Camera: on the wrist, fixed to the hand. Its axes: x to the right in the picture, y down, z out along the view.
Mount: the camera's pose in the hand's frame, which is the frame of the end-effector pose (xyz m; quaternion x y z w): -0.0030 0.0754 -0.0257 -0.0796 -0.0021 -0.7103 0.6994
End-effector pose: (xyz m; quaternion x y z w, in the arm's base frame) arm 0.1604 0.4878 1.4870 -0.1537 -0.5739 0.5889 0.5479
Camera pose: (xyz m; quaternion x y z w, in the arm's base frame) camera 0.1469 0.5179 1.4144 0.2578 -0.5586 -0.0227 0.7881
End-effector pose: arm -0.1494 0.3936 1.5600 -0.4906 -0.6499 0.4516 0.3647
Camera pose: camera -0.1018 0.4049 1.4970 0.0904 -0.8397 0.0061 0.5354
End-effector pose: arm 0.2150 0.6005 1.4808 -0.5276 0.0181 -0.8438 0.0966
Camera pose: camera 0.2042 0.5253 1.4568 0.3913 0.2951 0.6562 0.5737
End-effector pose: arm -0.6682 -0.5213 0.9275 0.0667 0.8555 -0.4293 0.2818
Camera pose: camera -0.6498 -0.4541 0.8887 0.5843 -0.6793 0.4324 0.1007
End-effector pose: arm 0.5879 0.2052 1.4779 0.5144 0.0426 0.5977 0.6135
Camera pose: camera 0.5179 0.1994 1.5156 0.2819 0.3463 -0.0154 0.8946
